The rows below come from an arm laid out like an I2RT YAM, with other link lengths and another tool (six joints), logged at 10 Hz.
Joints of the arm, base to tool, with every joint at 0 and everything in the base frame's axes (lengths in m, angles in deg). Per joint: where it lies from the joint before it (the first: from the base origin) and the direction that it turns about. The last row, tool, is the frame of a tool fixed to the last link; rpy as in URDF.
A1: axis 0 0 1 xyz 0 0 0.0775
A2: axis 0 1 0 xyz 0.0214 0.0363 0.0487
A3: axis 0 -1 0 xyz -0.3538 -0.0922 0
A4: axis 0 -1 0 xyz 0.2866 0.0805 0.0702
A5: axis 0 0 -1 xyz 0.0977 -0.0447 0.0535
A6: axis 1 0 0 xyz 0.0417 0 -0.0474
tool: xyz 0.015 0.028 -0.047 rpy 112.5 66.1 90
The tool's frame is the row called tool.
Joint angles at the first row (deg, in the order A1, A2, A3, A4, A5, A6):
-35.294 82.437 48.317 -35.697 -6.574 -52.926
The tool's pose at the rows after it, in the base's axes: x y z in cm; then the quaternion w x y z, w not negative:
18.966 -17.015 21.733 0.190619 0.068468 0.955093 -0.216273
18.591 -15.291 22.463 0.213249 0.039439 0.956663 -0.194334
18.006 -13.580 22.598 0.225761 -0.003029 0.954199 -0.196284
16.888 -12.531 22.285 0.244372 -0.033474 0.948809 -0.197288
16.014 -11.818 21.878 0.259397 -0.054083 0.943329 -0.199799
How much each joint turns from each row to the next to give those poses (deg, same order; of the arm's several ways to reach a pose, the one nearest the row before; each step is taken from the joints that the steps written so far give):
0.404 -2.783 -1.068 -0.701 -3.341 -0.497
2.325 -3.241 -0.839 -1.910 -2.937 -0.913
3.348 -3.390 -2.052 -0.627 0.283 -1.809
1.326 -3.643 -2.885 0.512 -0.776 -2.335
0.879 -2.857 -2.445 0.807 -0.497 -1.635

